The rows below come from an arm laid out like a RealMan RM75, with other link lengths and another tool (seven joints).
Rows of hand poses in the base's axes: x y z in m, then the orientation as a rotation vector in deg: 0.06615 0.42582 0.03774 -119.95 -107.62 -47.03; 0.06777 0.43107 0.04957 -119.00 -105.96 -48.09; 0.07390 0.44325 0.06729 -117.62 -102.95 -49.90; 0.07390 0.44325 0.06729 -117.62 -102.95 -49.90; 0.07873 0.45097 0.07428 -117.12 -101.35 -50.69; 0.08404 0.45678 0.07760 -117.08 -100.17 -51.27; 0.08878 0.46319 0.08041 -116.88 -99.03 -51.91; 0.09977 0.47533 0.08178 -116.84 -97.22 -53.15; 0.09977 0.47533 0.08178 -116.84 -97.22 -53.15; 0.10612 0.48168 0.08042 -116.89 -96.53 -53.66
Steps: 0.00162 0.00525 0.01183 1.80 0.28 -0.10; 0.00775 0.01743 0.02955 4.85 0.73 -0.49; 0.00775 0.01743 0.02955 4.85 0.73 -0.49; 0.01258 0.02515 0.03654 6.30 1.02 -0.84; 0.01789 0.03096 0.03986 7.18 1.15 -1.31; 0.02263 0.03737 0.04267 8.14 1.25 -1.67; 0.03362 0.04951 0.04404 9.54 1.18 -2.48; 0.03362 0.04951 0.04404 9.54 1.18 -2.48; 0.03997 0.05586 0.04268 10.05 1.10 -2.83
